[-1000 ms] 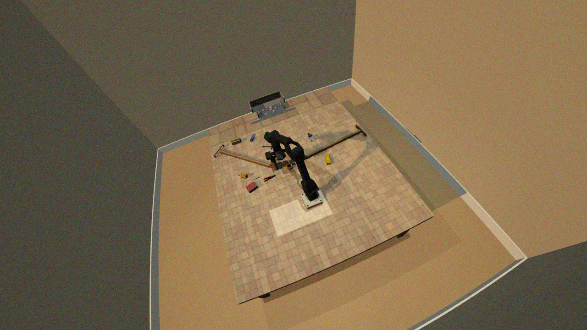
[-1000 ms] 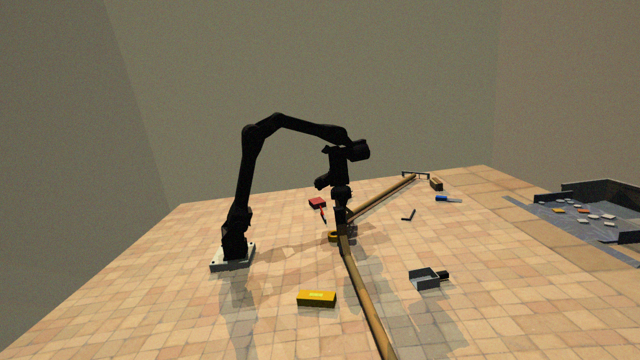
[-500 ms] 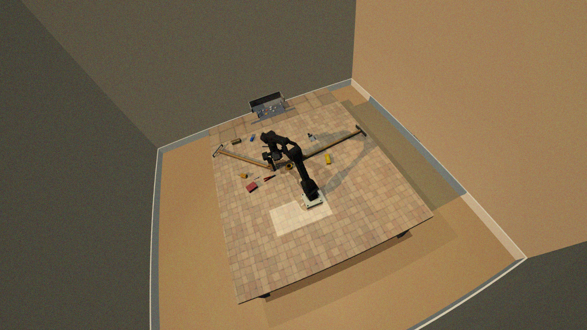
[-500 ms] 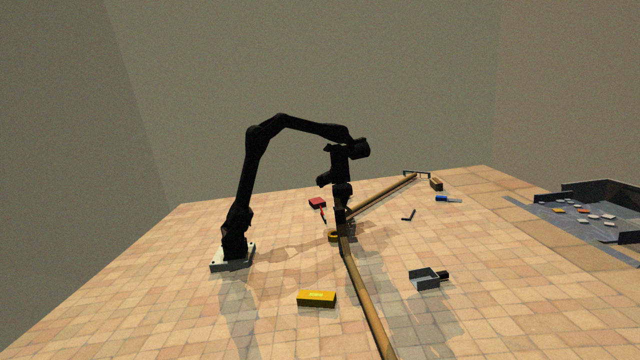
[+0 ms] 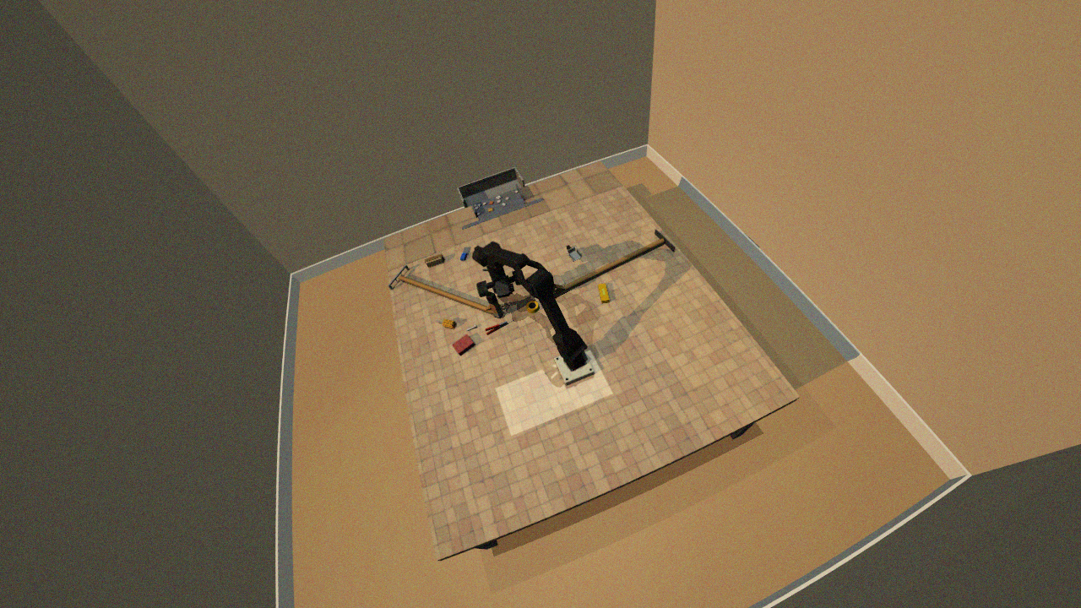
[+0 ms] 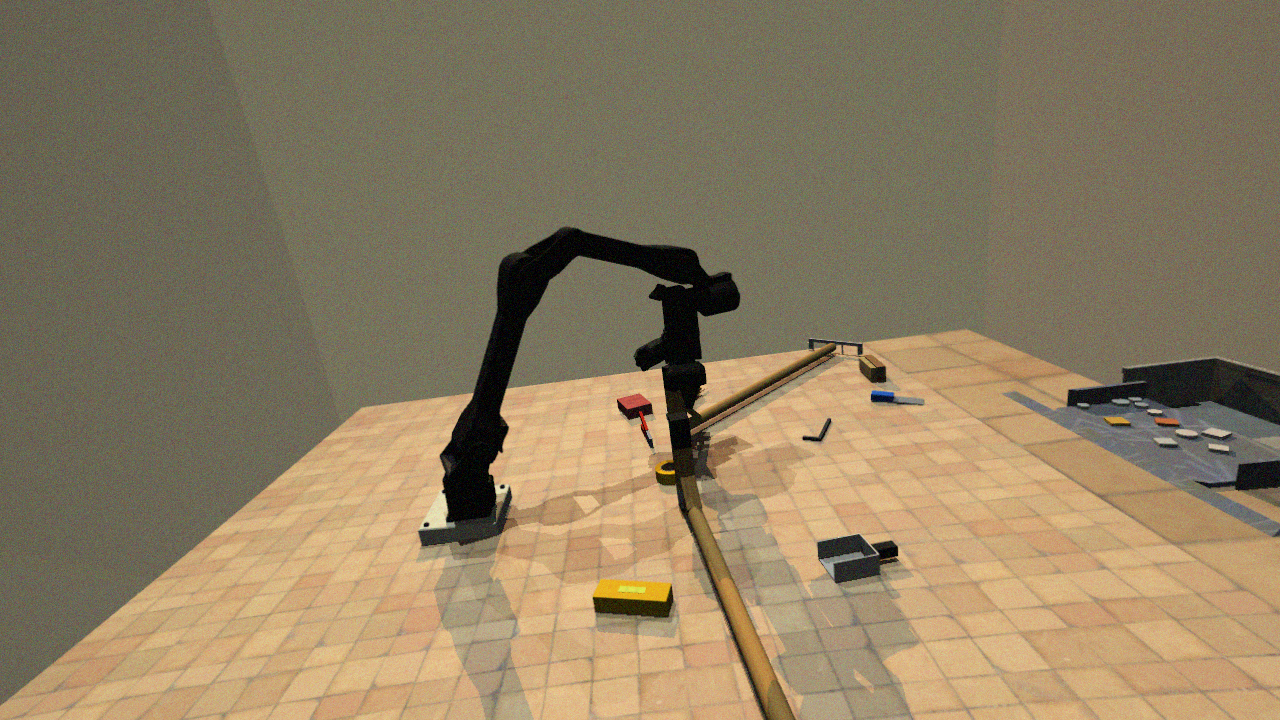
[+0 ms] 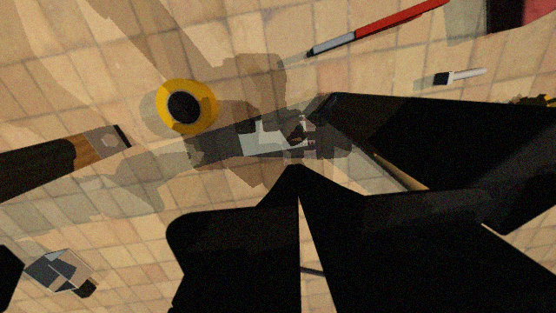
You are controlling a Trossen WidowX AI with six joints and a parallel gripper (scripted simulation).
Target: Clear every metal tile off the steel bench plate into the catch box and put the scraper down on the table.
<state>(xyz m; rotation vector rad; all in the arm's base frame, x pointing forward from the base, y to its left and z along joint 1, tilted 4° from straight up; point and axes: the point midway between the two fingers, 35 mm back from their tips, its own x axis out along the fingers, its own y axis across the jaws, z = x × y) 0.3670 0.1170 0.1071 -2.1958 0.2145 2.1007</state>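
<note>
My gripper tip is now 36 cm to the left of the yellow block, 15 cm past it and 7 cm above it. The rest, counted from my gripper tip: red screwdriver 8 cm to the left, 7 cm below, 7 cm behind; yellow tape roll 8 cm to the right, 7 cm below, 6 cm behind; hex key 22 cm ahead, 8 cm below, 2 cm to the right.
</note>
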